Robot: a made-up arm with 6 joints. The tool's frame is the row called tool.
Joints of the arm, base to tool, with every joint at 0 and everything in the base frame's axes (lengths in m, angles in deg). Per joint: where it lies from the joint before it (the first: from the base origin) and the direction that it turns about. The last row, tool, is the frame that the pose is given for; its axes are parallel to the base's.
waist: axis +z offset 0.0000 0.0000 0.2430
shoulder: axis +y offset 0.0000 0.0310 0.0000
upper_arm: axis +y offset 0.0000 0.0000 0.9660
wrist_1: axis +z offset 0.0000 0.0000 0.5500
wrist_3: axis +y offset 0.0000 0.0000 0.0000
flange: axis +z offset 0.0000 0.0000 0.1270
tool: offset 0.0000 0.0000 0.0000
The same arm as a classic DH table. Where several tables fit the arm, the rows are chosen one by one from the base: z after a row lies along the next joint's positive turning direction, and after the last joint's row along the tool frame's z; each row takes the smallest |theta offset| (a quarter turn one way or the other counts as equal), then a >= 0, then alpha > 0; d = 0 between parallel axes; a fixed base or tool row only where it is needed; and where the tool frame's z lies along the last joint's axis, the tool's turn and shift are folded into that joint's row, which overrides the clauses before.
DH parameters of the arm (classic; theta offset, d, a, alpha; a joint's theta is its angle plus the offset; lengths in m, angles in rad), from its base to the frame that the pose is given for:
waist: 0 0.243 0 -1.5708
shoulder: -1.5708 0 0.966 0
upper_arm: 1.5708 0.031 0 1.5708
wrist_1: 0 0.55 0 -1.5708
wrist_3: 0 0 0 1.5708
flange: 0 0.127 0 0

